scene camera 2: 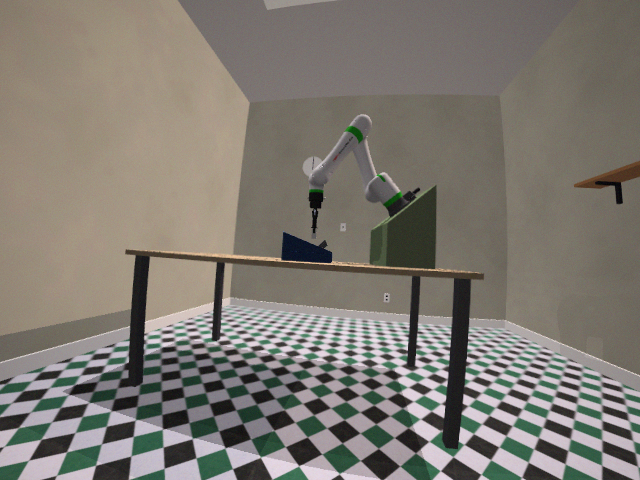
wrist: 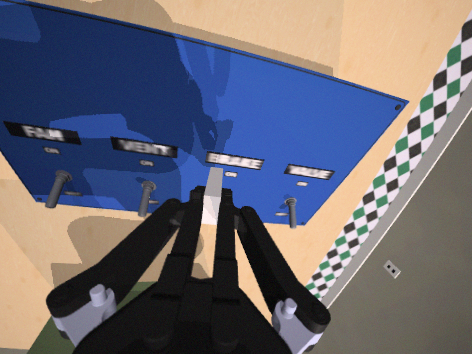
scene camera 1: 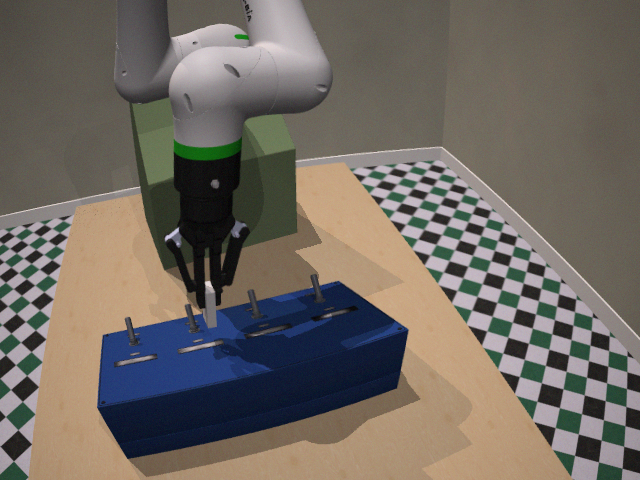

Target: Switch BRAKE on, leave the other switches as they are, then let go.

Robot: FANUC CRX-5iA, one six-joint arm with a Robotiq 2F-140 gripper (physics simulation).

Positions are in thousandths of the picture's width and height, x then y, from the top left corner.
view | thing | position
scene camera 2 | blue switch panel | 459,520
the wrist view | my gripper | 457,504
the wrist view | blue switch panel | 236,304
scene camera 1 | my gripper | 327,670
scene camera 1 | blue switch panel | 273,805
